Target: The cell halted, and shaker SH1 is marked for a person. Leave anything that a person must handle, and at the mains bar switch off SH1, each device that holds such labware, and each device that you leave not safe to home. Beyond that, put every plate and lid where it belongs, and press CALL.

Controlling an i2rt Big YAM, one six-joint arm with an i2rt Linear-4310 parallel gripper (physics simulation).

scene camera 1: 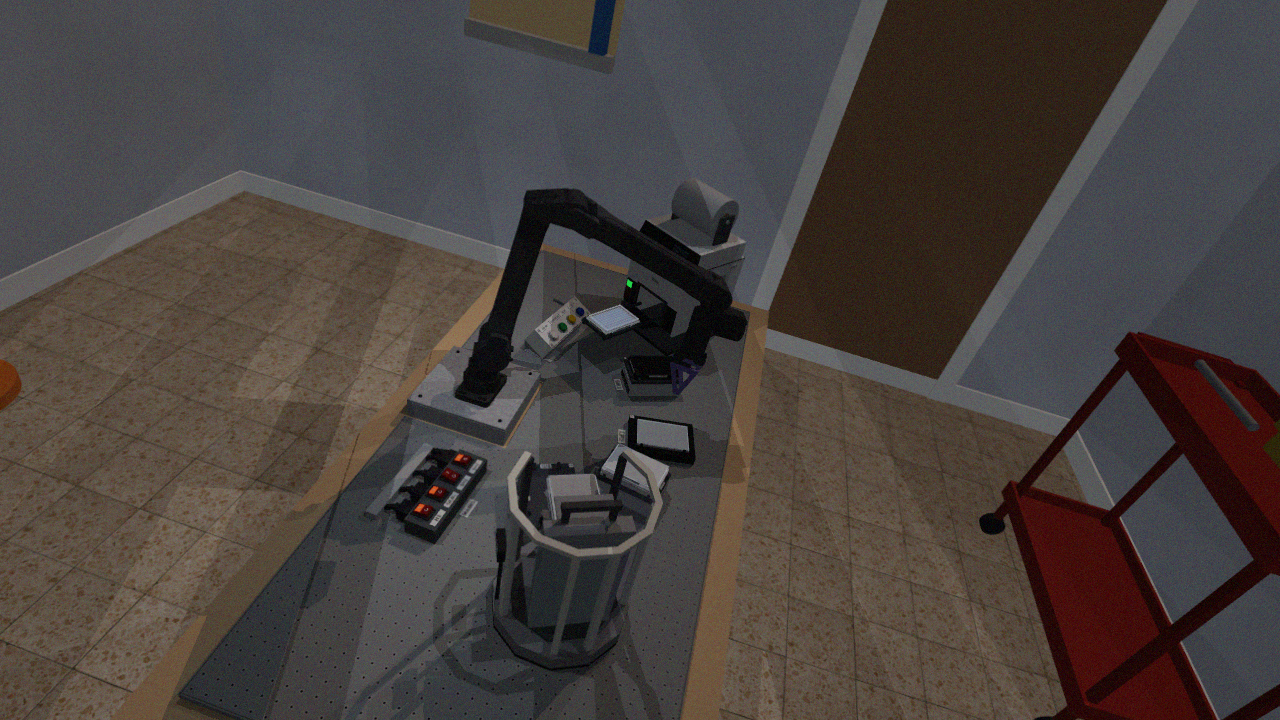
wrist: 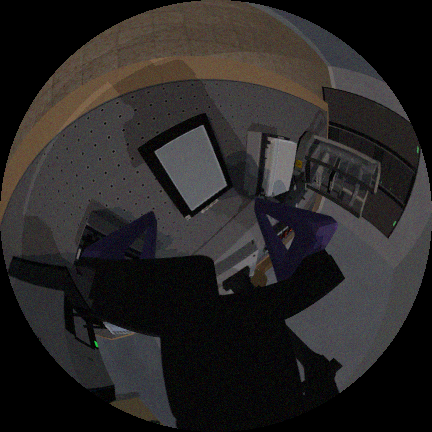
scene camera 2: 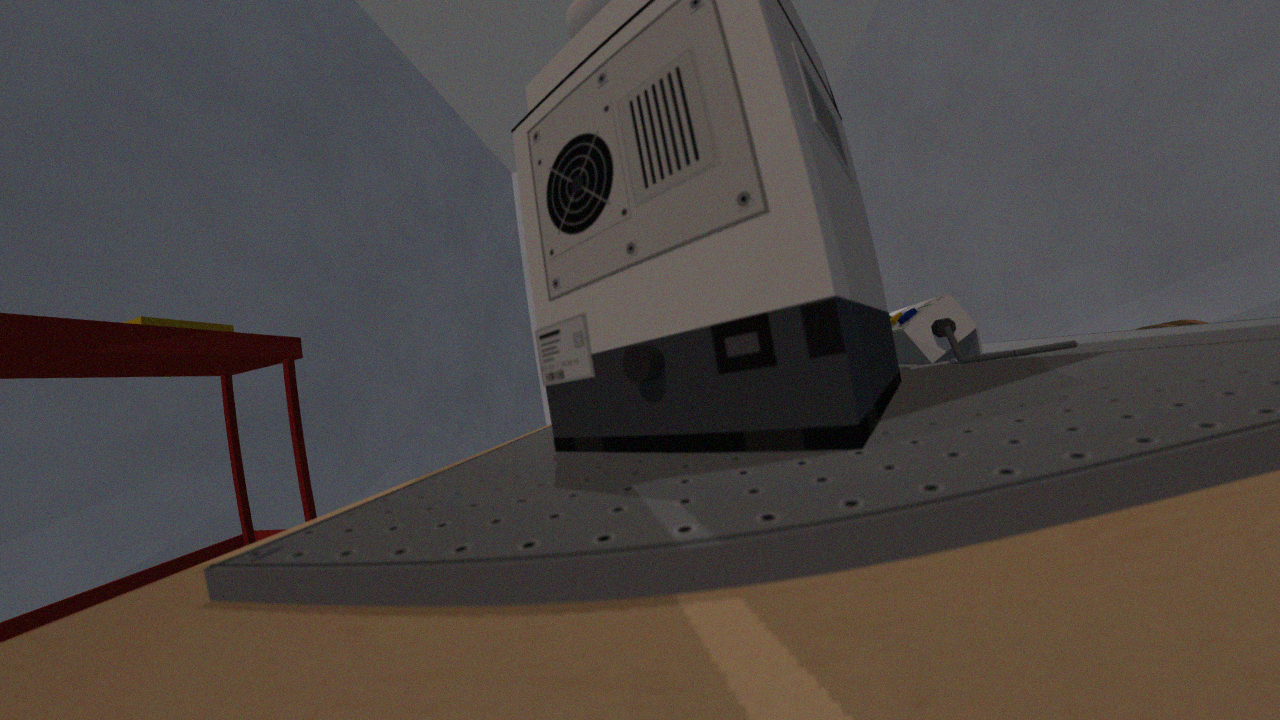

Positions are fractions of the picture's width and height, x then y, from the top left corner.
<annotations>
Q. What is my gripper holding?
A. Nothing.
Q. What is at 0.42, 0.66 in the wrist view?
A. My gripper.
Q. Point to a button box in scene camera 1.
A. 0.43, 0.47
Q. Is my gripper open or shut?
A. Open.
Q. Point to a round plate hotel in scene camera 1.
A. At 0.44, 0.83
</annotations>
